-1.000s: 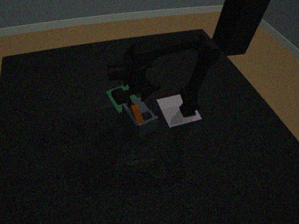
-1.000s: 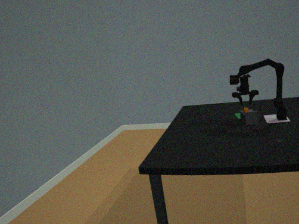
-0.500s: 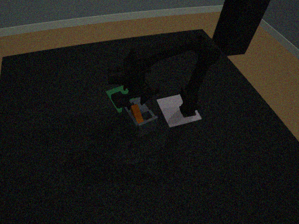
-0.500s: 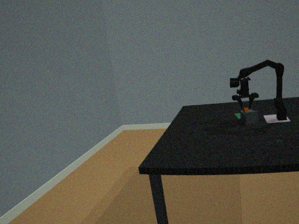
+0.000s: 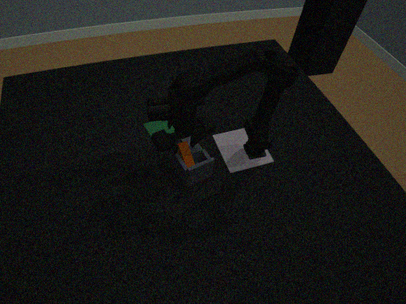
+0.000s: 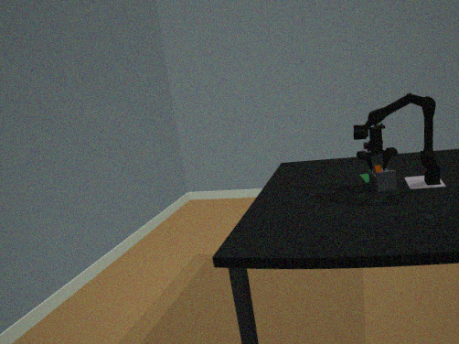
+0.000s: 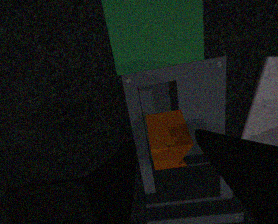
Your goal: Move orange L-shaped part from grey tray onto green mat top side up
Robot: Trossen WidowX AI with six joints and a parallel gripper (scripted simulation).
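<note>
Now: gripper tip 30 mm to the right of the orange L-shaped part, 30 mm above it and 20 mm past it. From my gripper tip the other things lie so: green mat (140 mm to the right, 90 mm below, 20 mm ahead).
</note>
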